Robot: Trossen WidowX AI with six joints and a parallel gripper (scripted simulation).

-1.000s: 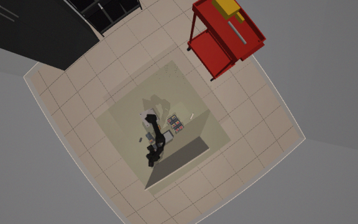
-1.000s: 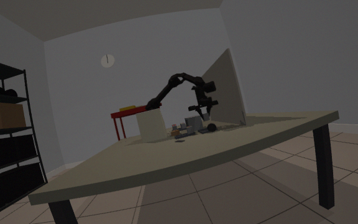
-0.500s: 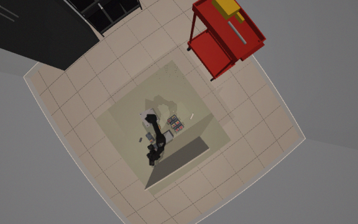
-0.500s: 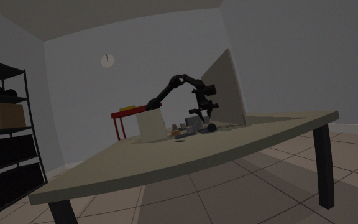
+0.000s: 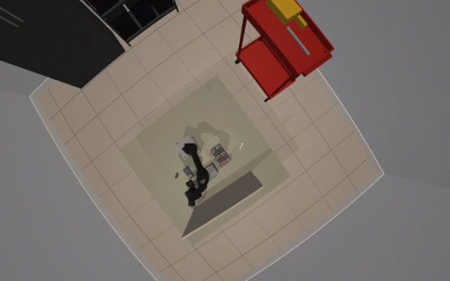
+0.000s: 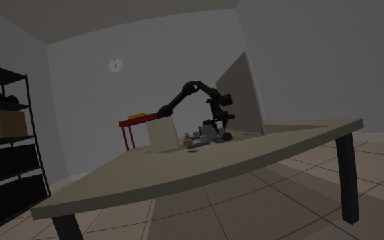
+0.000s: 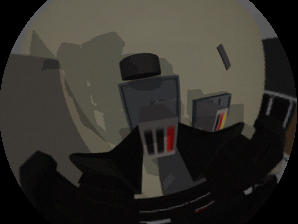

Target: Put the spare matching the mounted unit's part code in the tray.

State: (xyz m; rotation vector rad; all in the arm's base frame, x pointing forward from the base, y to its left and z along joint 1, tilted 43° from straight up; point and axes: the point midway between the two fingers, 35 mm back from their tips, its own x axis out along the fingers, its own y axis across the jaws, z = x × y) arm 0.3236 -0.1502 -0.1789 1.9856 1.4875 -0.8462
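The grey spare unit lies 2 cm above my gripper tip. Round my gripper tip: white stick: 2 cm ahead, 61 cm to the left, 3 cm below; upright panel: 22 cm ahead, 16 cm to the left, 19 cm above.
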